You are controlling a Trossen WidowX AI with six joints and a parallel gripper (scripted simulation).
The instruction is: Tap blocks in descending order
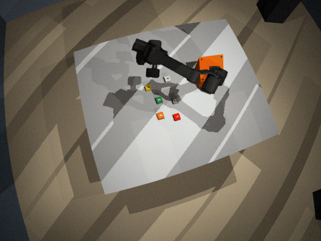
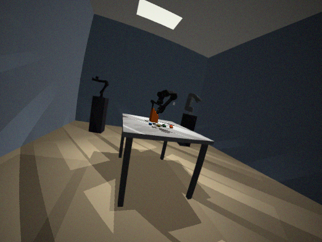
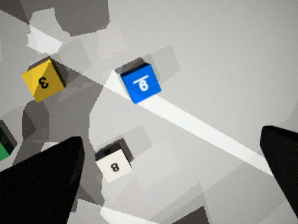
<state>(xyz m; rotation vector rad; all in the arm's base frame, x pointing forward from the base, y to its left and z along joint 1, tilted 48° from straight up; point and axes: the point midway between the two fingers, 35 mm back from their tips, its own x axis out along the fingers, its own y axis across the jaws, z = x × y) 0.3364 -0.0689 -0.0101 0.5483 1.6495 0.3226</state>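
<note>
Right now the blue block is 16 cm below my gripper tip, 2 cm to the right of it and 1 cm behind it. The rest, counted from my gripper tip: yellow block: 16 cm below, 7 cm to the left, 3 cm ahead; then white block: 16 cm below, 9 cm behind, 3 cm to the left; then green block: 16 cm below, 15 cm to the left, 2 cm behind.
</note>
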